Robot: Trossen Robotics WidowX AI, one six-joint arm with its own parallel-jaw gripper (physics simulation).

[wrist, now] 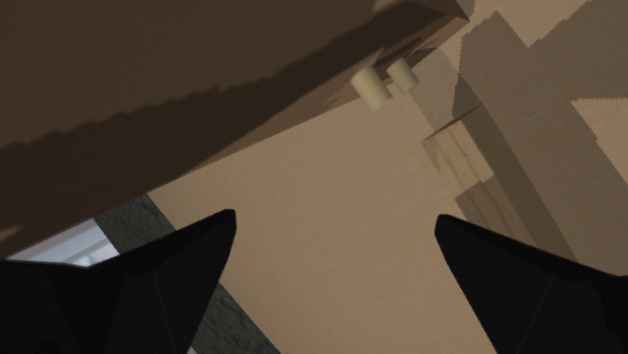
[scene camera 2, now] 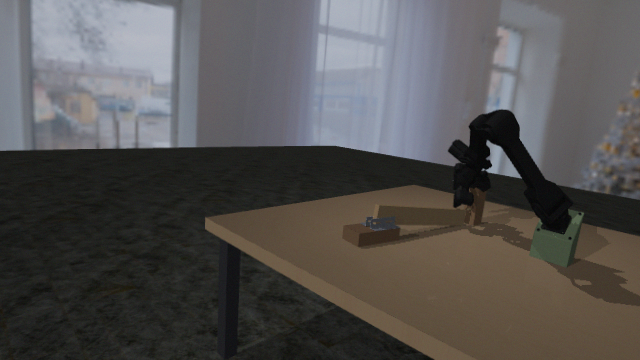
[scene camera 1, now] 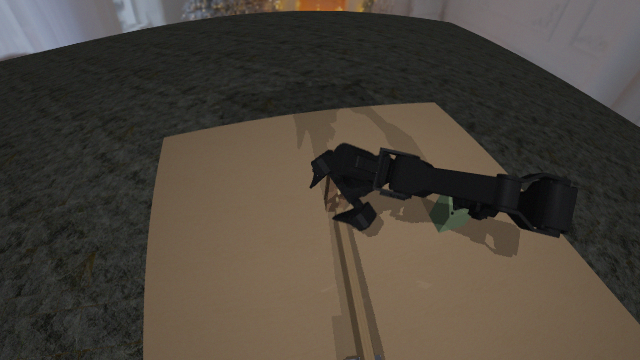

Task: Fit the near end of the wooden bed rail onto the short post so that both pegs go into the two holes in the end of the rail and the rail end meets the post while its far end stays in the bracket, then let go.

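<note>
The short post is brown and upright. Two pale pegs stick out of its face and are bare. The wooden rail runs from near the post to the metal bracket. In the wrist view its near end is apart from the pegs, with a gap. The holes cannot be made out. My gripper is open and empty beside the post, near the rail's near end; in the wrist view the rail lies partly behind the right finger.
The bracket sits on a brown block. The arm rises from a green base on the wooden table. The table's edge shows at the lower left of the wrist view. Arm shadows fall around the post.
</note>
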